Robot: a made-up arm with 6 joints. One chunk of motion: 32 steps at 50 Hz.
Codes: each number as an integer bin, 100 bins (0 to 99) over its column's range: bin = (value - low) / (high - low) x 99, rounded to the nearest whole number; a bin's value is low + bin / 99 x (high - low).
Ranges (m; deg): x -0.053..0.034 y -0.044..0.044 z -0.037..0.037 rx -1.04..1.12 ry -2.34..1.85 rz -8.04..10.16
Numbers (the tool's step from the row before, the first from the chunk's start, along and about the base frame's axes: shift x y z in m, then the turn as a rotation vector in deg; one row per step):
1: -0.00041 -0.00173 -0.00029 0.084 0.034 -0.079
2: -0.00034 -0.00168 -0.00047 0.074 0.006 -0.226
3: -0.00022 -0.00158 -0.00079 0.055 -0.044 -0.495
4: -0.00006 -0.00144 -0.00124 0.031 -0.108 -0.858
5: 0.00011 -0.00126 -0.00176 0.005 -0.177 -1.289
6: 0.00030 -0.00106 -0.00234 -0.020 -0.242 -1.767
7: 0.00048 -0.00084 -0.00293 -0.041 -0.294 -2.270
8: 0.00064 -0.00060 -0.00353 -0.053 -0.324 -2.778
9: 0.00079 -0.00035 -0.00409 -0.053 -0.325 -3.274
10: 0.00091 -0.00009 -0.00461 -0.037 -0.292 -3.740
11: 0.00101 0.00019 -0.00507 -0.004 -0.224 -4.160
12: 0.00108 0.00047 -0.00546 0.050 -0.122 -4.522
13: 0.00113 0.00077 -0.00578 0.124 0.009 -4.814
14: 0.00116 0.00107 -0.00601 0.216 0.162 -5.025
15: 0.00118 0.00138 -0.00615 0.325 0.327 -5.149
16: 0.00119 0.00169 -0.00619 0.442 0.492 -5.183
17: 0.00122 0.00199 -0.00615 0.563 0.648 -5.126
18: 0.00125 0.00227 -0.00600 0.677 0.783 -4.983
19: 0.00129 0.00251 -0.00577 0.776 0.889 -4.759
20: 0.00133 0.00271 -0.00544 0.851 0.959 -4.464
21: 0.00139 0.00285 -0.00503 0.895 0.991 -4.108
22: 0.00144 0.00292 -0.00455 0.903 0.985 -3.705
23: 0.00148 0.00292 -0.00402 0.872 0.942 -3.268
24: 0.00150 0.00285 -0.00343 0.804 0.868 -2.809
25: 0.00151 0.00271 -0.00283 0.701 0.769 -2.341
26: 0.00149 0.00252 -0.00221 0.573 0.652 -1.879
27: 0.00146 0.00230 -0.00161 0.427 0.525 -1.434
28: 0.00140 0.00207 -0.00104 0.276 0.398 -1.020
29: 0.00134 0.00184 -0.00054 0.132 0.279 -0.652
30: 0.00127 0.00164 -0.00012 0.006 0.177 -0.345
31: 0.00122 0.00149 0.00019 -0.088 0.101 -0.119
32: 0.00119 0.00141 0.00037 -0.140 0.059 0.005
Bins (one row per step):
1: 60 48 49 52 56 43
2: 60 48 49 51 55 43
3: 60 48 48 50 54 41
4: 60 48 48 49 53 39
5: 60 48 47 48 51 37
6: 61 48 46 47 50 34
7: 61 49 46 46 48 31
8: 61 49 45 45 48 29
9: 61 49 44 45 48 26
10: 61 49 43 46 48 23
11: 61 50 43 47 50 21
12: 62 50 42 50 52 19
13: 62 50 42 53 56 18
14: 62 51 41 58 59 16
15: 62 51 41 63 63 16
16: 62 51 41 68 67 16
17: 62 52 41 73 71 16
18: 62 52 41 79 74 17
19: 62 52 42 83 76 18
20: 62 53 42 87 78 19
21: 62 53 43 89 79 21
22: 62 53 43 89 79 24
23: 62 53 44 88 78 26
24: 62 53 45 85 76 28
25: 62 53 46 80 73 31
26: 62 52 47 74 71 34
27: 62 52 47 67 68 36
28: 62 52 48 60 65 38
29: 62 52 49 54 62 40
30: 62 51 49 48 59 42
31: 62 51 50 44 58 43
32: 62 51 50 41 57 44

